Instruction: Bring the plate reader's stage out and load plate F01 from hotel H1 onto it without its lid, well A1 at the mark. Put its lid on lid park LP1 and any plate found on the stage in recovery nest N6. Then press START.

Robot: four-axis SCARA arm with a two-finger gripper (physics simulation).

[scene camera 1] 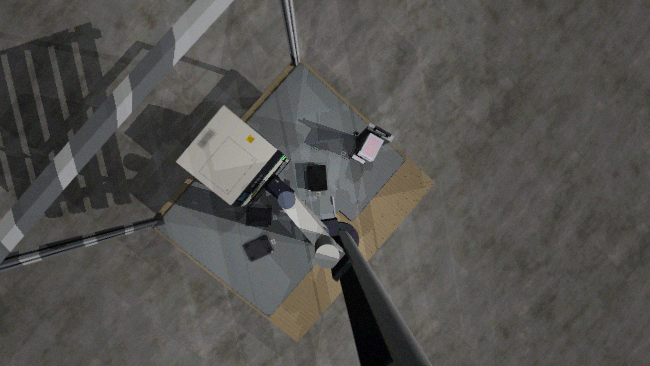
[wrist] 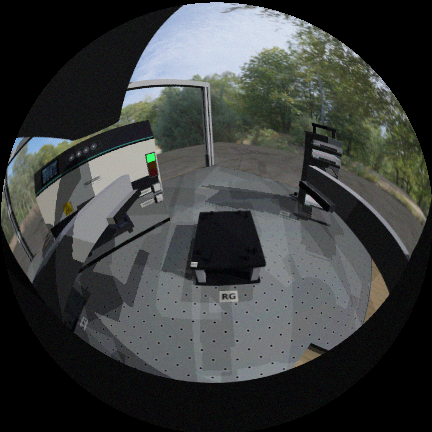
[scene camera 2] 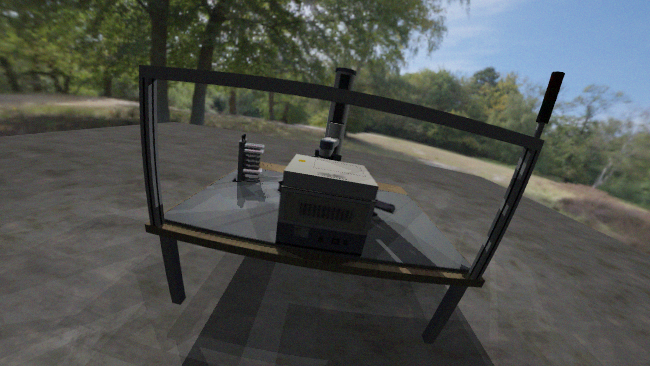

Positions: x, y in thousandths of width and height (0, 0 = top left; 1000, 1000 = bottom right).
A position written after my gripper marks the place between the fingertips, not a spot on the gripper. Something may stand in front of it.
My gripper (wrist: 510, 402) carries nothing. I also see a perforated deck (scene camera 1: 468, 327).
The perforated deck also shows in the wrist view (wrist: 332, 714).
